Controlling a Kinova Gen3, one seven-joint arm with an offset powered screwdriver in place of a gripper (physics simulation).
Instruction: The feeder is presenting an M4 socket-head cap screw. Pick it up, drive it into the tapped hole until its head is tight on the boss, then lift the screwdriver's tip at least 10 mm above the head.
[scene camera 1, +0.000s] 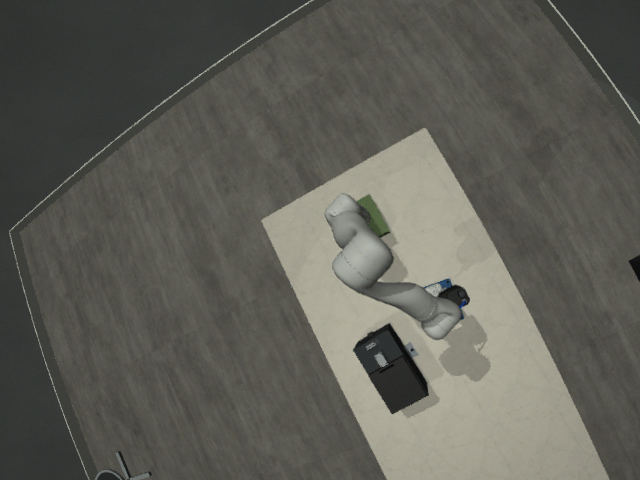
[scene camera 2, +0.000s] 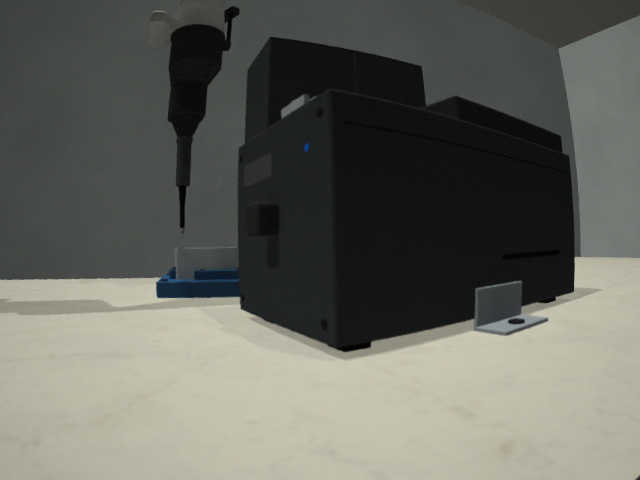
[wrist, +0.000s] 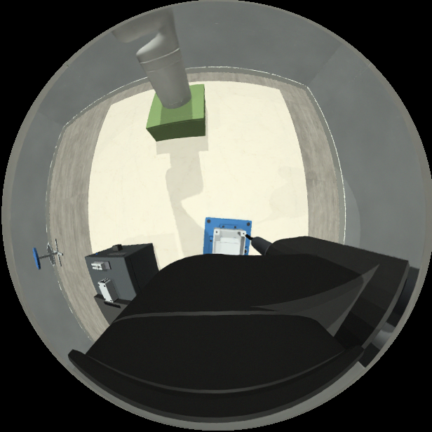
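My screwdriver's tip (scene camera 2: 181, 227) (wrist: 247, 235) points straight down in scene camera 2, with a small silvery screw (scene camera 2: 181, 232) upright on its end. The screw's lower end stands a little above the white housing (scene camera 2: 209, 260) (wrist: 229, 247), near its left end in that view. In the wrist view the tip appears beside the housing's upper right corner boss. The housing sits on a blue fixture plate (scene camera 2: 199, 289) (wrist: 207, 235) (scene camera 1: 447, 282). The tapped hole's opening cannot be made out behind the tip. In scene camera 1 the arm hides the tip.
The black feeder (scene camera 1: 400, 384) (scene camera 2: 449, 222) (wrist: 142, 265) stands beside the fixture, taller than the housing. A small grey bracket (scene camera 1: 411, 349) (scene camera 2: 498, 304) is at its side. The arm's base stands on a green block (scene camera 1: 375, 217) (wrist: 177, 130). The table (scene camera 1: 516, 403) carries them all.
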